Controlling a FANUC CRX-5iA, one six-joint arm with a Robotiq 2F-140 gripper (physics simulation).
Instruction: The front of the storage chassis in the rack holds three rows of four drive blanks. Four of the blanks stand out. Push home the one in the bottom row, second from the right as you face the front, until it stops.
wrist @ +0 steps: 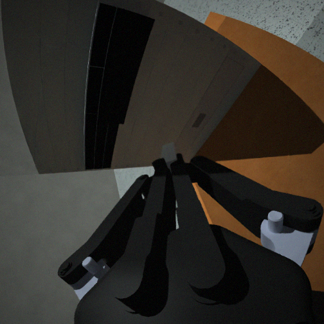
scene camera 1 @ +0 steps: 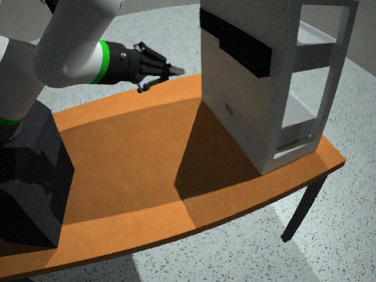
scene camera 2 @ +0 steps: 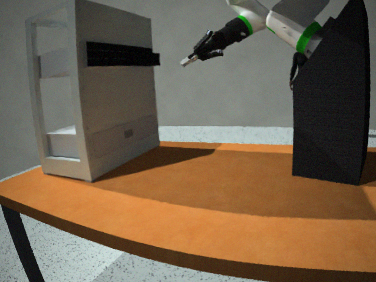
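Seen in the pictures: gripper, fingertip midpoint: (scene camera 1: 180, 72) (scene camera 2: 182, 64); arm's base, origin of the base link: (scene camera 2: 327, 52).
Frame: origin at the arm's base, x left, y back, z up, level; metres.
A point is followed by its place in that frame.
Note:
The black front of the storage chassis (scene camera 1: 245, 54) @[x -0.006, y -0.708, z 0.035 m] (scene camera 2: 117, 54) @[x 0.200, y -0.721, z 0.038 m] (wrist: 115, 60) shows as a dark band across the upper part of the rack (scene camera 1: 331, 85) @[x -0.072, y -1.022, z -0.067 m] (scene camera 2: 81, 125) @[x 0.401, y -0.724, z -0.194 m] (wrist: 165, 75). Its edge is stepped, and one end juts past the rack's edge in the second scene view. Faint lines divide it in the wrist view, but it is too dark to tell single drive blanks or which ones stand out. My gripper (scene camera 1: 176, 71) @[x 0.043, y -0.538, z -0.023 m] (scene camera 2: 189, 60) (wrist: 170, 152) is shut and empty, with light grey fingertips together. It is in the air in front of the rack, apart from the chassis.
The rack stands on an orange table (scene camera 1: 125, 150) @[x 0.179, y -0.337, z -0.391 m] (scene camera 2: 225, 185) @[x 0.264, y -0.299, z -0.391 m] (wrist: 295, 175) and casts a dark shadow on it. Grey shelf units show through the rack's open side. The arm's dark pedestal (scene camera 1: 35, 175) @[x -0.080, y -0.066, z -0.164 m] (scene camera 2: 327, 115) @[x 0.166, y -0.011, z -0.194 m] stands at the table's other end.

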